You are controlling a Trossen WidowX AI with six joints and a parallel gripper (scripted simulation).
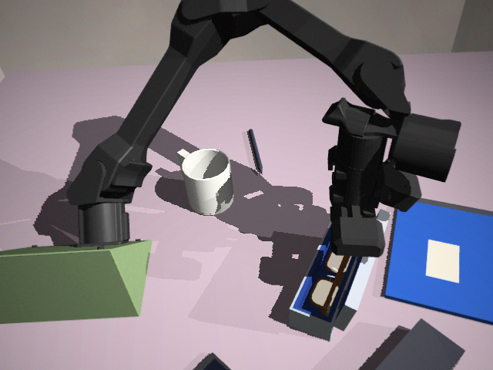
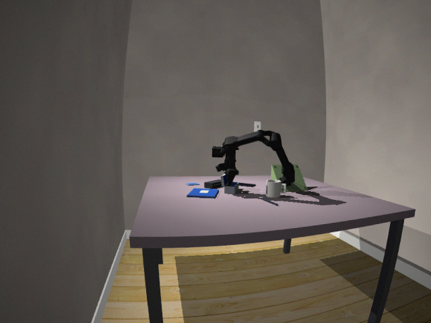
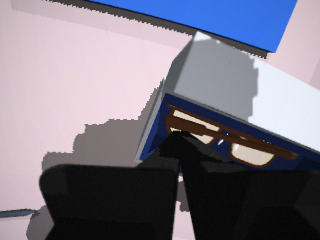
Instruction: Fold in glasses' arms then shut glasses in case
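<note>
Right now my hand is 70 mm to the left of the glasses case lid and 10 mm above it. Round my hand: dark grey box (210 mm to the right, 60 mm below, 10 mm ahead); then white mug (200 mm behind, 160 mm to the left, 40 mm below); then glasses case (60 mm to the right, 30 mm below, 20 mm behind).
</note>
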